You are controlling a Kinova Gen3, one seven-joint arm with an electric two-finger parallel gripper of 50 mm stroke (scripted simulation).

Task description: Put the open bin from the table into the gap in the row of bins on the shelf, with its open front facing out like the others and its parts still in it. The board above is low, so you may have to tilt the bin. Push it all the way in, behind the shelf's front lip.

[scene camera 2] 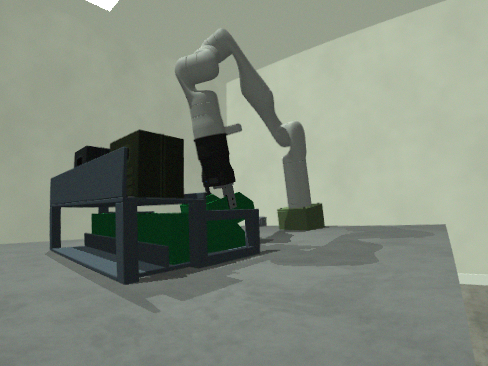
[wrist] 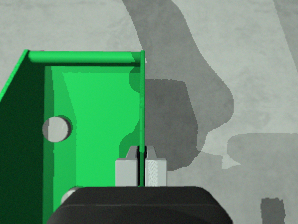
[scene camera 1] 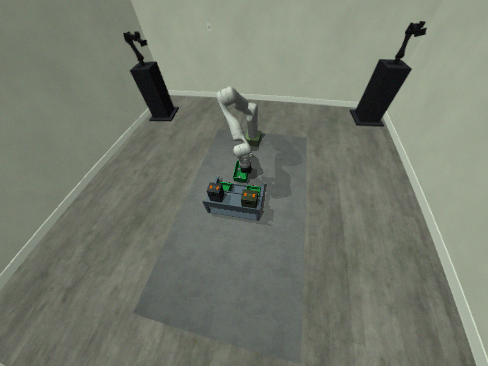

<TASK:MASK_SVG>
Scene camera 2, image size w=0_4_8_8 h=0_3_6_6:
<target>my gripper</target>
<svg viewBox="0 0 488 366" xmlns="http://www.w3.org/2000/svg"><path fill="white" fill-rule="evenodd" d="M195 141L198 160L202 166L204 187L221 188L223 196L227 196L229 209L237 207L233 189L233 182L236 180L229 160L226 135Z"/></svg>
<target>green open bin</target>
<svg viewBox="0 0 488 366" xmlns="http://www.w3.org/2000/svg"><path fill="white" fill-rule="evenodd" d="M245 231L234 219L207 221L208 253L245 246ZM138 214L138 241L169 246L169 264L171 265L190 262L189 213Z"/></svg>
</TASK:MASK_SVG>
